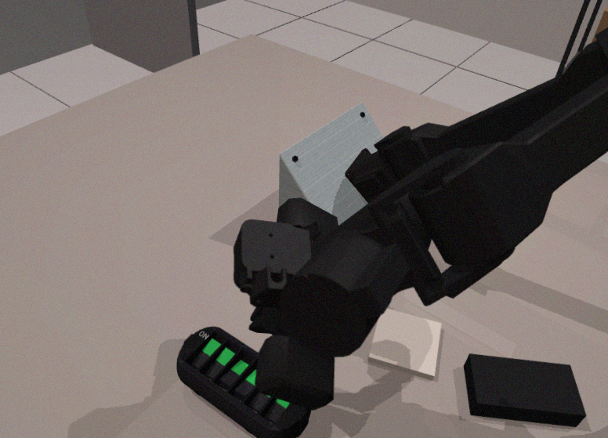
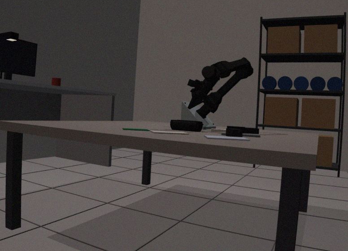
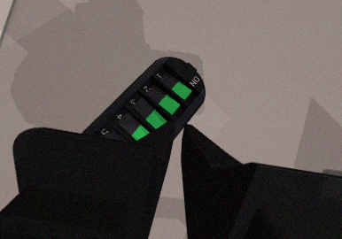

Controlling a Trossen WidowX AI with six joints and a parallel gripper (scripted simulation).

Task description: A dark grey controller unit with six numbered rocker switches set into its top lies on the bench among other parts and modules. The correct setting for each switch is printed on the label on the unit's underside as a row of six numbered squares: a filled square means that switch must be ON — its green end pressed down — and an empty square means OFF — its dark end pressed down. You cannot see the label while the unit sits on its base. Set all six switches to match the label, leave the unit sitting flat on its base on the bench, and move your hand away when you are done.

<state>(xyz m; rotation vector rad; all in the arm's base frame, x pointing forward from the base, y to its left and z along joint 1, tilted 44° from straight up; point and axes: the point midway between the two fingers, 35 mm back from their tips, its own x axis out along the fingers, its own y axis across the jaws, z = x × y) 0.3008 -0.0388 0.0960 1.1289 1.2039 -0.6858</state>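
The beige square tile lies 14 cm behind my gripper tip, 13 cm to the left of it and 10 cm below it. From my gripper tip the other things lie so: black block: 14 cm behind, 26 cm to the left, 9 cm below; then pale sheet: 32 cm ahead, 25 cm to the left, 10 cm below; then thin green strip: 24 cm ahead, 15 cm to the right, 10 cm below.
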